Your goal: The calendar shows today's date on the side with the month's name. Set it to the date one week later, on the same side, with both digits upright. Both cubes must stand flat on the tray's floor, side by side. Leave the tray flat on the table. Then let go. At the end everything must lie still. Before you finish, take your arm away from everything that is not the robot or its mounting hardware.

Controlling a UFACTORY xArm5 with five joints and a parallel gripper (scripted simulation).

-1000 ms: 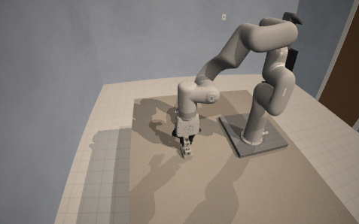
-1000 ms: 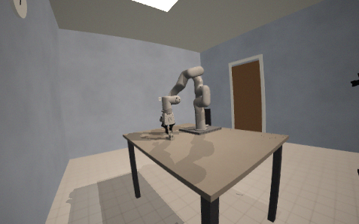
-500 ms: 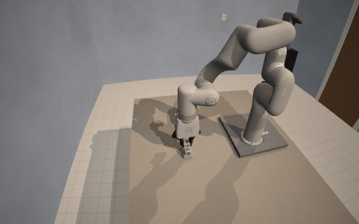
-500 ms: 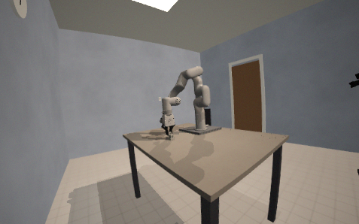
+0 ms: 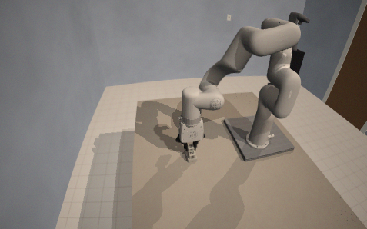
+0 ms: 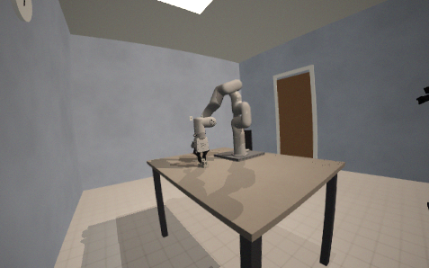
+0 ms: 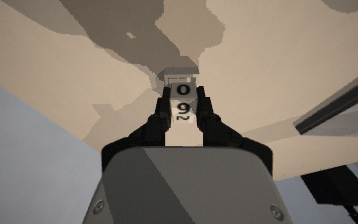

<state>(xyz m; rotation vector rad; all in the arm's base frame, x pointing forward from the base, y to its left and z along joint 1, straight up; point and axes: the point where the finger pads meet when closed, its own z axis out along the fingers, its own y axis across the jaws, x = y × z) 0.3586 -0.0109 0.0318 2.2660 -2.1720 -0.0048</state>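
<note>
Now: hand 2 cm to the right of the calendar tray and 4 cm above it.
</note>
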